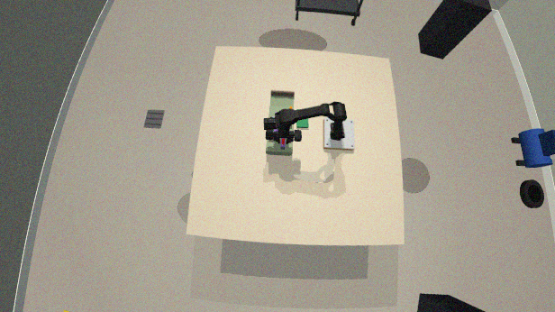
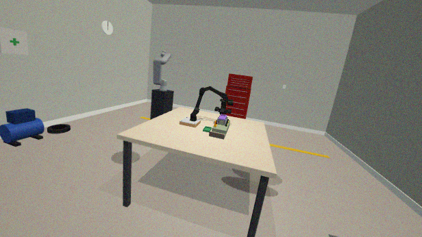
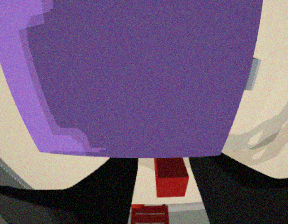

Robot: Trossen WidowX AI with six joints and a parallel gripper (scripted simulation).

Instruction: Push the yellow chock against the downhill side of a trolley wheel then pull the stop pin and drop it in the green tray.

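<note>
The green tray lies 21 cm to the right of my gripper tip, 13 cm below it and 9 cm behind it. The rest, counted from my gripper tip: red-headed stop pin (right at my gripper tip); then yellow chock (20 cm to the right, 5 cm below, 1 cm behind); then purple trolley (10 cm to the right, 3 cm ahead, 2 cm below).
</note>
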